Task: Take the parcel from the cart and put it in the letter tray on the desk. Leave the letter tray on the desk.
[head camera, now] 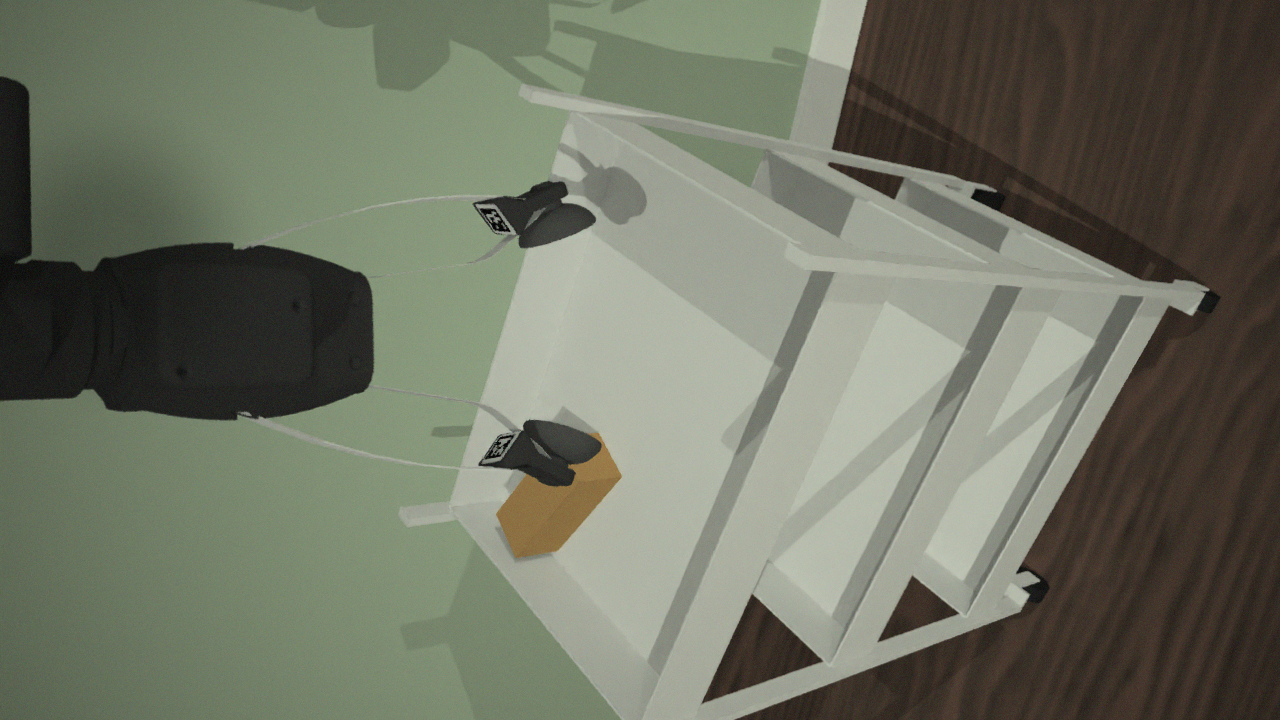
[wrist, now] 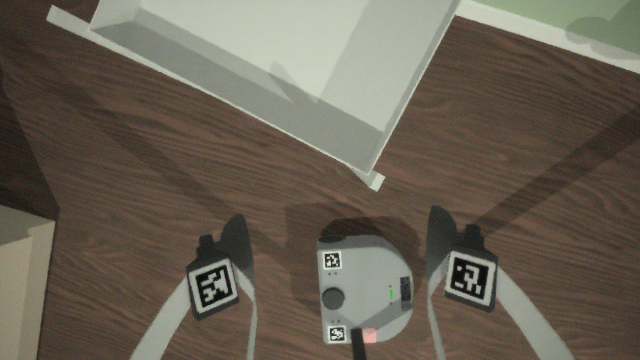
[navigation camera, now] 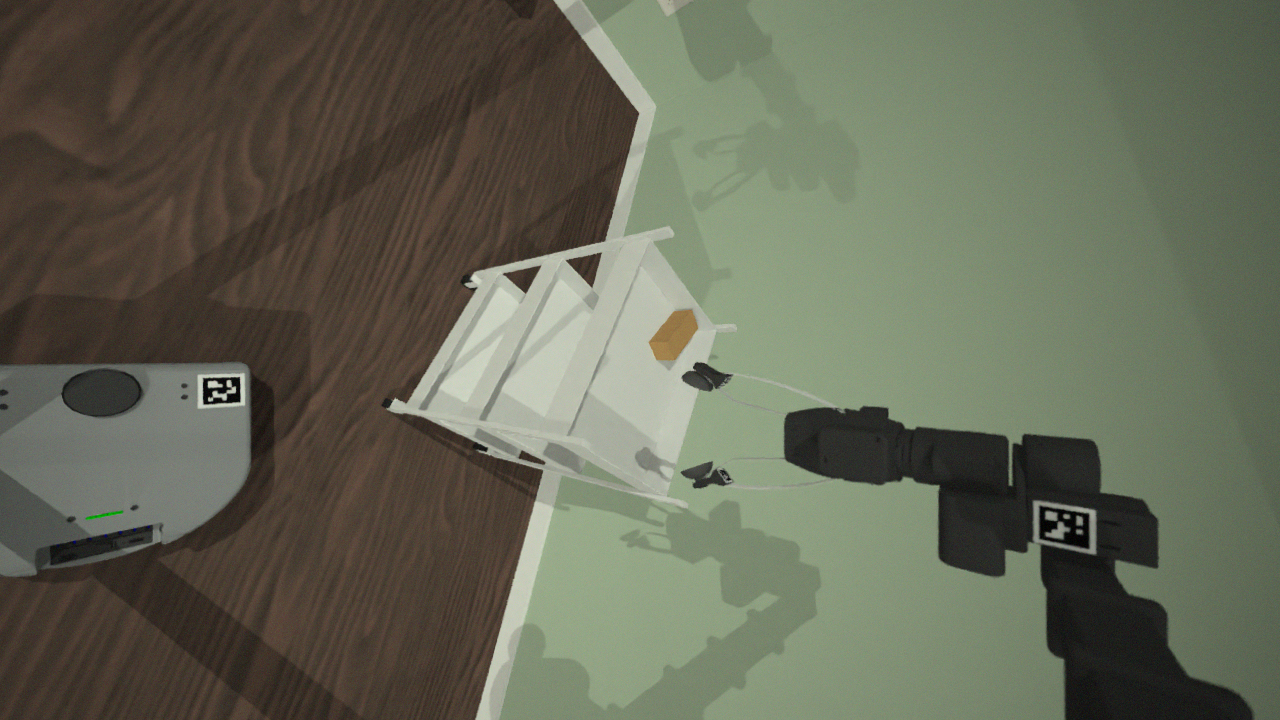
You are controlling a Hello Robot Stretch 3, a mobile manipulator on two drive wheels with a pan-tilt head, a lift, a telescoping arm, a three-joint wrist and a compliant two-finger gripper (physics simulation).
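Observation:
An orange-brown box-shaped parcel lies in a corner of the top shelf of the white cart. My gripper is open with nothing between its fingertips. In the head view one fingertip overlaps part of the parcel; in the navigation view the fingers appear beside the shelf's edge, apart from the parcel. In the wrist view the fingers are seen over the floor and my base, with the cart's top shelf beyond. The parcel does not show there. The letter tray and desk cannot be made out.
The cart has raised walls, lower shelves and corner posts, and stands near the green wall. My base is on the dark wooden floor. Part of a beige object shows at the wrist view's left edge.

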